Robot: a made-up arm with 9 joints. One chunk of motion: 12 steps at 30 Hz.
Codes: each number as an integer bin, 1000 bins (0 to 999) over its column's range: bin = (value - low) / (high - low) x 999, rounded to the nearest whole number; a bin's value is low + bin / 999 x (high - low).
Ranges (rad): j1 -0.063..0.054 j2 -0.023..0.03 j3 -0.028..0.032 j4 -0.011..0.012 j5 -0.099..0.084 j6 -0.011..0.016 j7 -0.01..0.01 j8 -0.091..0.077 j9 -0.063..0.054
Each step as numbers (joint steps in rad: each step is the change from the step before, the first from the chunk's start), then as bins.
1 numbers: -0.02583 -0.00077 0.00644 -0.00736 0.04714 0.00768 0.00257 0.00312 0.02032
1 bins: 317 419 573 158 798 691 628 560 711
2 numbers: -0.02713 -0.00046 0.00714 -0.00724 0.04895 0.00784 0.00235 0.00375 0.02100
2 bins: 306 425 585 163 808 697 617 563 717
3 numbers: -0.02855 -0.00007 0.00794 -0.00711 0.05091 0.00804 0.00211 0.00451 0.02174
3 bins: 294 432 598 169 818 704 605 568 724
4 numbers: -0.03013 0.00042 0.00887 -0.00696 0.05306 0.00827 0.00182 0.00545 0.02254
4 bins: 281 441 614 175 830 713 590 574 730
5 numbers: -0.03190 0.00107 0.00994 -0.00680 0.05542 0.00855 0.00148 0.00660 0.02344
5 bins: 266 454 632 182 843 723 573 580 738
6 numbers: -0.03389 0.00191 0.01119 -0.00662 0.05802 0.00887 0.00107 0.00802 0.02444
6 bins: 249 470 653 190 857 735 553 589 747
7 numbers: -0.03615 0.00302 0.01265 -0.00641 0.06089 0.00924 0.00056 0.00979 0.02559
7 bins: 229 490 677 199 873 749 527 599 756
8 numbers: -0.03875 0.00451 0.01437 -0.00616 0.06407 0.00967 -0.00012 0.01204 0.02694
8 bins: 207 519 705 210 890 765 494 613 768
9 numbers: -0.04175 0.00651 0.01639 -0.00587 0.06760 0.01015 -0.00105 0.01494 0.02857
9 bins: 181 556 739 223 909 783 447 630 782
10 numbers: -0.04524 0.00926 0.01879 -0.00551 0.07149 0.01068 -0.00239 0.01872 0.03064
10 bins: 152 608 779 238 931 802 380 652 800
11 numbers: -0.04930 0.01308 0.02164 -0.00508 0.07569 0.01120 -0.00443 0.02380 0.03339
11 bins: 117 680 827 257 954 821 278 683 823
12 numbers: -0.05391 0.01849 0.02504 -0.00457 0.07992 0.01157 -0.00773 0.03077 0.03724
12 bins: 78 782 883 279 977 835 113 724 856
